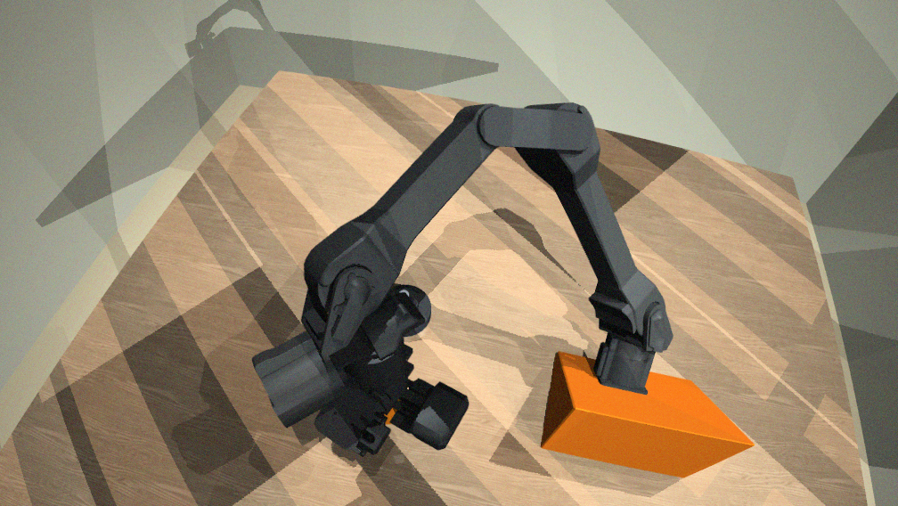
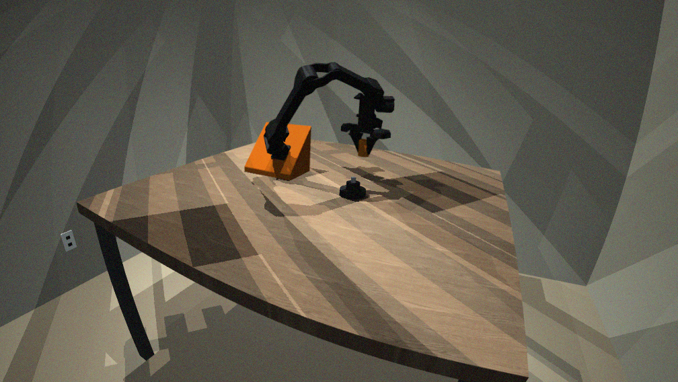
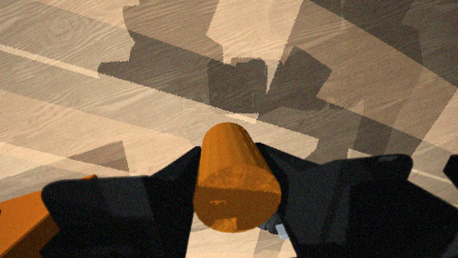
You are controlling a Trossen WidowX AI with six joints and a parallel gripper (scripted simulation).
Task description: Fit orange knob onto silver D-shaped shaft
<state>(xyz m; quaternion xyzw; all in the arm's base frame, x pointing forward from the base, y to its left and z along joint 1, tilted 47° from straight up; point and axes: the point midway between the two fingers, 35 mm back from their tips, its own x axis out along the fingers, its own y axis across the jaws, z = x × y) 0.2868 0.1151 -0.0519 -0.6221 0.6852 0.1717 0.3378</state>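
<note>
The round pedestal lies 40 mm ahead of my gripper tip, 180 mm to the right of it and 70 mm below it. The rest, counted from my gripper tip: orange knob 30 mm above.
</note>
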